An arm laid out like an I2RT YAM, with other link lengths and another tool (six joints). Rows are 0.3 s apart.
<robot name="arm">
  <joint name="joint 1" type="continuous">
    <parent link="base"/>
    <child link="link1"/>
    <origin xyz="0 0 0.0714"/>
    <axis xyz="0 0 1"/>
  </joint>
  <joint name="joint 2" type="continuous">
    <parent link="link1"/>
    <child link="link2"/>
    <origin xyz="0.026 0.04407 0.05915"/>
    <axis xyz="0 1 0"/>
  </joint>
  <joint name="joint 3" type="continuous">
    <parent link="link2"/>
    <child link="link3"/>
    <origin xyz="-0.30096 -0.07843 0"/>
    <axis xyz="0 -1 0"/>
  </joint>
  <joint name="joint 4" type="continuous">
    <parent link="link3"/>
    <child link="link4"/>
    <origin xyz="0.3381 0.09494 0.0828"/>
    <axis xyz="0 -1 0"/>
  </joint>
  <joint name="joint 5" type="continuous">
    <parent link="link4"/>
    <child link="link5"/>
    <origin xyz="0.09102 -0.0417 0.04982"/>
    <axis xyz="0 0 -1"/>
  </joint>
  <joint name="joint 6" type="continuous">
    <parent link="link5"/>
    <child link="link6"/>
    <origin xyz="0.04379 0 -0.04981"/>
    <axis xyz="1 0 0"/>
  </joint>
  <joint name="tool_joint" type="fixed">
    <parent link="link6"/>
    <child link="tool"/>
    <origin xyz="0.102 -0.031 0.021" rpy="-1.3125 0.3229 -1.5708"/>
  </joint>
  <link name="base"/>
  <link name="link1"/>
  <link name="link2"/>
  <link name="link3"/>
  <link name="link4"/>
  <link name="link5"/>
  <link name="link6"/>
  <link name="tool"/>
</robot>
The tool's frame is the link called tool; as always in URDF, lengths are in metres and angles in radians. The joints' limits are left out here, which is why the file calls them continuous.
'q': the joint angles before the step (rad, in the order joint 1, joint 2, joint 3, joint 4, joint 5, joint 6). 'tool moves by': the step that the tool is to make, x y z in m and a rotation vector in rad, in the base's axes. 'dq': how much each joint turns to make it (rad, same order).
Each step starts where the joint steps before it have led.
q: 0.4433, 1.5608, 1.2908, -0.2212, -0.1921, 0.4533
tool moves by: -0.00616, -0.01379, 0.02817, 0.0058, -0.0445, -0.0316
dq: -0.0106, -0.0525, 0.0031, -0.0133, 0.0249, -0.0027
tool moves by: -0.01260, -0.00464, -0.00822, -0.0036, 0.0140, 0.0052
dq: 0.0005, -0.0403, -0.0520, -0.0024, -0.0054, 0.0003
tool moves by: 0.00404, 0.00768, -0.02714, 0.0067, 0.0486, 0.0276
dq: -0.0004, 0.0375, -0.0174, 0.0156, -0.0371, 0.0106
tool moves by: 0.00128, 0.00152, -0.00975, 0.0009, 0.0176, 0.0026
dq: -0.0002, 0.0128, -0.0065, 0.0049, -0.0064, 0.0059
